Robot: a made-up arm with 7 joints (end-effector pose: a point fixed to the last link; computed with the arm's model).
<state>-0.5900 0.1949 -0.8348 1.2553 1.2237 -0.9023 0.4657</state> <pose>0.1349 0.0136 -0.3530 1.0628 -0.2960 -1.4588</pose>
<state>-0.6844 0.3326 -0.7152 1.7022 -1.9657 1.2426 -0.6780</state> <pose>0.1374 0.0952 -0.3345 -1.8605 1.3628 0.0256</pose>
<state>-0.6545 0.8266 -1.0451 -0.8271 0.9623 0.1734 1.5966</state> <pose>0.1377 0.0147 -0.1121 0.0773 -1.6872 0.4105</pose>
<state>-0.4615 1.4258 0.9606 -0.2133 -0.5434 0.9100 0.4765</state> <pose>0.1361 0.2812 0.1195 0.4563 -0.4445 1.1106</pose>
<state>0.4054 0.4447 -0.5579 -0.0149 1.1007 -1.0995 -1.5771</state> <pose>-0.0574 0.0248 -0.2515 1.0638 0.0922 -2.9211</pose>
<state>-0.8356 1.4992 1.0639 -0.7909 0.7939 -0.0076 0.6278</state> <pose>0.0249 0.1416 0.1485 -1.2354 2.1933 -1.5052</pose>
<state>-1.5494 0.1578 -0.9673 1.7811 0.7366 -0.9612 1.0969</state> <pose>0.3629 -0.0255 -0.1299 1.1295 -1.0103 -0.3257</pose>
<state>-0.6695 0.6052 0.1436 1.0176 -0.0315 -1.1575 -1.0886</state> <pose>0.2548 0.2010 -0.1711 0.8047 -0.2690 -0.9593</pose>
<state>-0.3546 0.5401 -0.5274 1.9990 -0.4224 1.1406 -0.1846</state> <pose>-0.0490 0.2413 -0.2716 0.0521 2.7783 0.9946</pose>
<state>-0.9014 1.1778 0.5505 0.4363 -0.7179 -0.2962 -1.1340</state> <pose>0.2003 0.3071 0.0904 0.6932 -0.8480 -0.5135</pose>
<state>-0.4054 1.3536 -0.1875 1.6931 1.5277 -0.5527 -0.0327</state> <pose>0.0443 0.4101 -0.1113 1.7685 1.8056 -0.7640</pose>
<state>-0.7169 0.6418 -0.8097 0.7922 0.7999 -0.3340 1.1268</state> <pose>0.2516 0.1171 -0.2663 1.3657 -0.7739 -0.0876</pose>
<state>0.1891 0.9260 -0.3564 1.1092 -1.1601 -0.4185 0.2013</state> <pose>-0.0234 0.3411 -0.2431 0.3998 0.8199 0.9611</pose>
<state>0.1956 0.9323 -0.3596 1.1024 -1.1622 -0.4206 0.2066</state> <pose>-0.0239 0.3419 -0.2415 0.4072 0.8189 0.9611</pose>
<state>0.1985 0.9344 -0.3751 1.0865 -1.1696 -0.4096 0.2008</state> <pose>-0.0237 0.3401 -0.2431 0.3956 0.8346 0.9416</pose>
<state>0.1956 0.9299 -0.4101 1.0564 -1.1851 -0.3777 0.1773</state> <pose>-0.0227 0.3342 -0.2497 0.3537 0.8771 0.8906</pose>
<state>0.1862 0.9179 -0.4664 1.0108 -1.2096 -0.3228 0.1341</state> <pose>-0.0212 0.3229 -0.2614 0.2768 0.9481 0.8033</pose>
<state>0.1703 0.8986 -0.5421 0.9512 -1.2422 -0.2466 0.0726</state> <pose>-0.0196 0.3057 -0.2771 0.1655 1.0433 0.6797</pose>
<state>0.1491 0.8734 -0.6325 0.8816 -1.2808 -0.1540 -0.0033</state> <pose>-0.0189 0.2827 -0.2946 0.0259 1.1542 0.5248</pose>
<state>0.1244 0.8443 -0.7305 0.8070 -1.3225 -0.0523 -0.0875</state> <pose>-0.0197 0.2551 -0.3111 -0.1323 1.2701 0.3488</pose>
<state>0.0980 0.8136 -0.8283 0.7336 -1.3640 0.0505 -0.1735</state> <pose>-0.0221 0.2257 -0.3243 -0.2962 1.3807 0.1655</pose>
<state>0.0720 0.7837 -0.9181 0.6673 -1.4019 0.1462 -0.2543</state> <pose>-0.0256 0.1975 -0.3331 -0.4514 1.4780 -0.0089</pose>
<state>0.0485 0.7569 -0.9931 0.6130 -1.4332 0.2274 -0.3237</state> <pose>-0.0293 0.1736 -0.3379 -0.5846 1.5562 -0.1595</pose>
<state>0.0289 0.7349 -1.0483 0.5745 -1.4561 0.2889 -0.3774</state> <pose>-0.0321 0.1557 -0.3402 -0.6861 1.6117 -0.2744</pose>
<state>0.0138 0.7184 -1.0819 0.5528 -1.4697 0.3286 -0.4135</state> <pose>-0.0332 0.1441 -0.3413 -0.7516 1.6438 -0.3496</pose>
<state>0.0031 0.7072 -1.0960 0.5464 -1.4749 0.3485 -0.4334</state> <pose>-0.0326 0.1383 -0.3423 -0.7838 1.6556 -0.3877</pose>
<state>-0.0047 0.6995 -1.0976 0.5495 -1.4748 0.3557 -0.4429</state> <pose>-0.0308 0.1359 -0.3433 -0.7950 1.6545 -0.4022</pose>
